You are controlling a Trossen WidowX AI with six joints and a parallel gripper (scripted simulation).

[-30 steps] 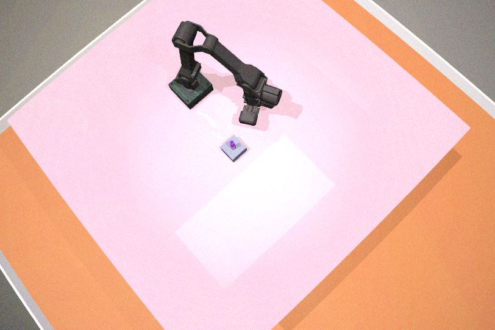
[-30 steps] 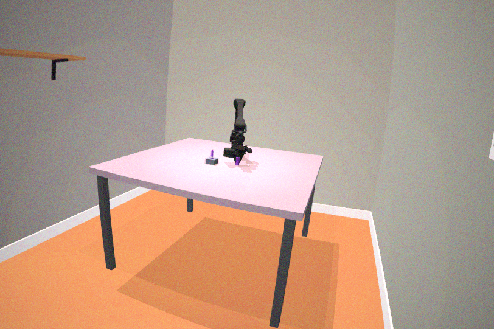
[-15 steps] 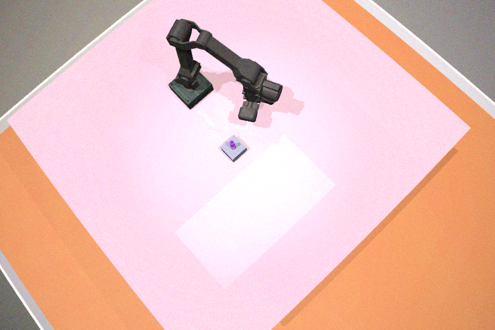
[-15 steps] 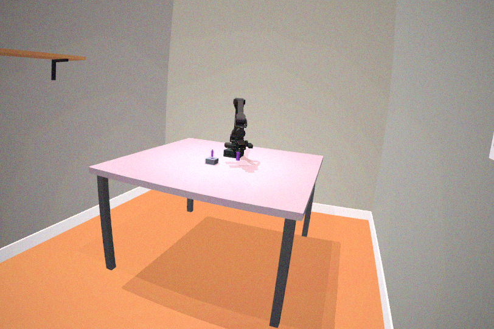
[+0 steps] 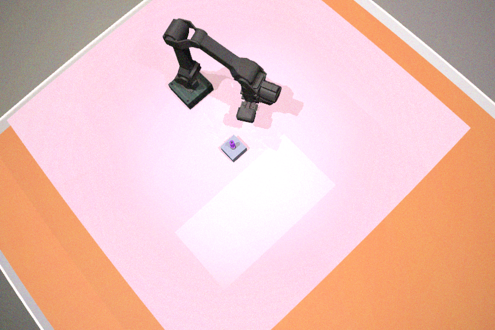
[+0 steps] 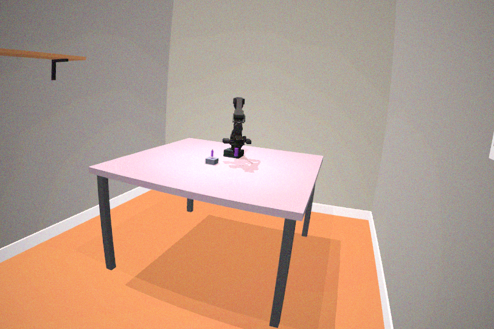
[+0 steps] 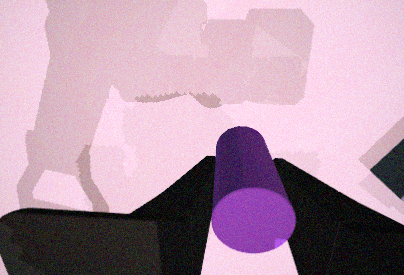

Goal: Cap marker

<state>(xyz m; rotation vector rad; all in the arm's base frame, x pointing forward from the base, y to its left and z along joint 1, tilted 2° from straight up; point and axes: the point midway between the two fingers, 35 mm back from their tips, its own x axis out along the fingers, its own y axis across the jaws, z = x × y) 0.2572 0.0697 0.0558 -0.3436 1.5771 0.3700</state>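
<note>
My gripper tip is now 16 cm to the left of the purple marker, 4 cm short of it and 1 cm above it. Round my gripper tip: purple cap 1 cm above.
</note>
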